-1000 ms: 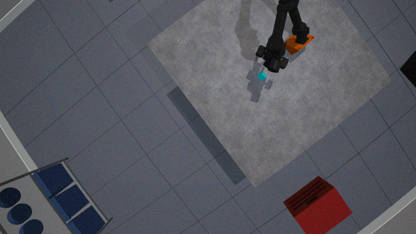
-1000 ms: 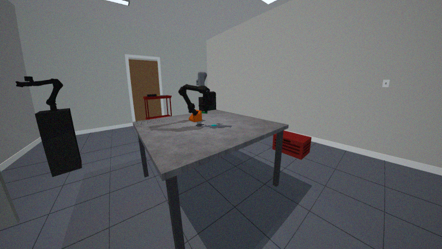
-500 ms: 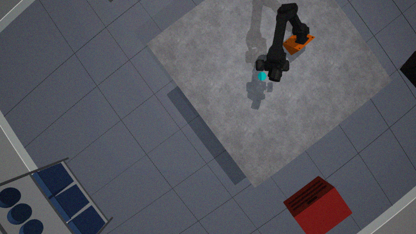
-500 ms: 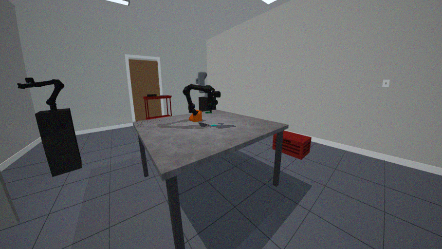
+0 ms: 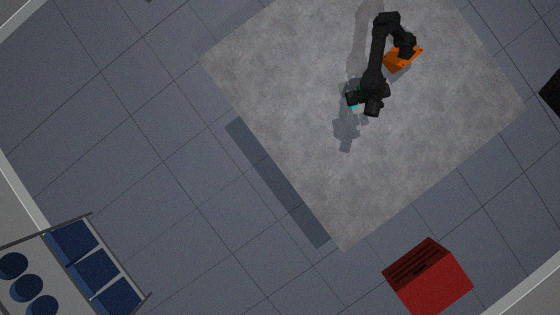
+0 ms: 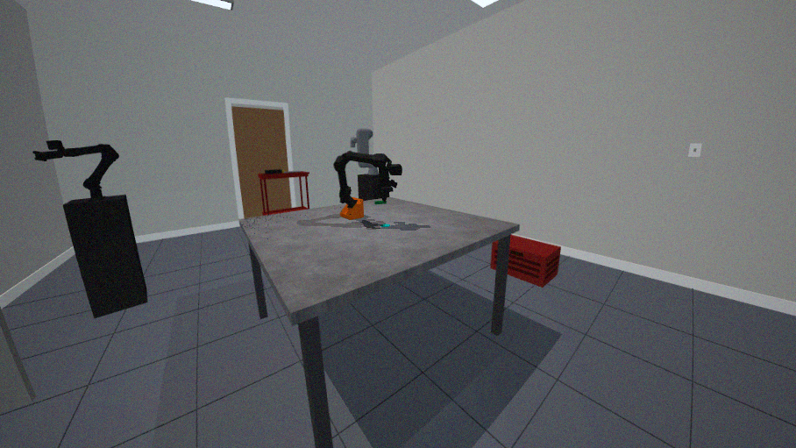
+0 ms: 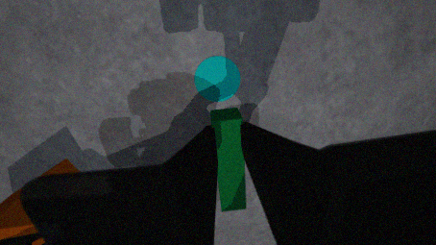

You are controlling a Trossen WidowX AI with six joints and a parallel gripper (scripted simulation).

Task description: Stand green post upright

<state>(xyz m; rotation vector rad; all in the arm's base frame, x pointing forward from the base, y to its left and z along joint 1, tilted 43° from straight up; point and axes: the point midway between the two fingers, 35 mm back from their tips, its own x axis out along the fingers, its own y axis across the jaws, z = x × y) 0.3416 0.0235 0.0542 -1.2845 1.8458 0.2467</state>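
My gripper tip is 14 cm above the cyan circle. The rest, counted from my gripper tip: green post 1 cm behind, 2 cm to the right.
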